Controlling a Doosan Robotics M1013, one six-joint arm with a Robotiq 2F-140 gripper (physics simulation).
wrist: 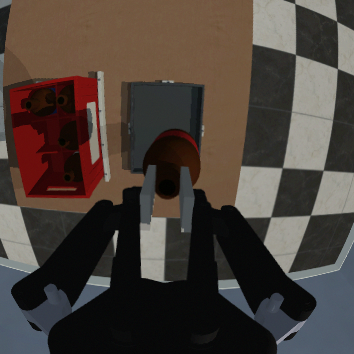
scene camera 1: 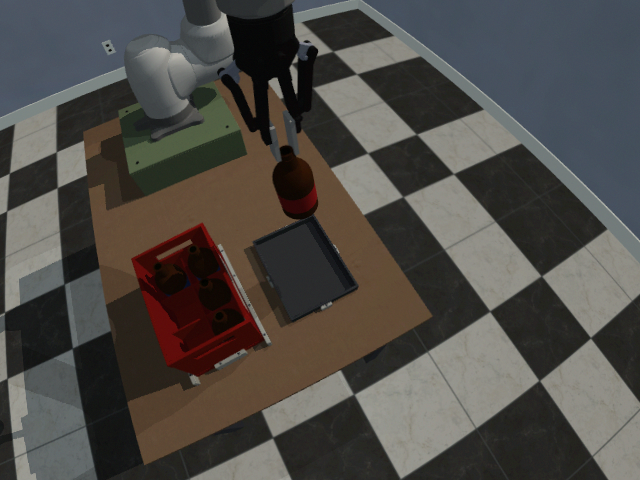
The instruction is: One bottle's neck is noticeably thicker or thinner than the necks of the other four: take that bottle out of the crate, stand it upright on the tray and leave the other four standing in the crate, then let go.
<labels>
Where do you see a brown bottle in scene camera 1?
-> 293, 180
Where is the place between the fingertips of my gripper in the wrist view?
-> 167, 179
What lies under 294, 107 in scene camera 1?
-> My gripper.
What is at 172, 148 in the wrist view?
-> A brown bottle.
</labels>
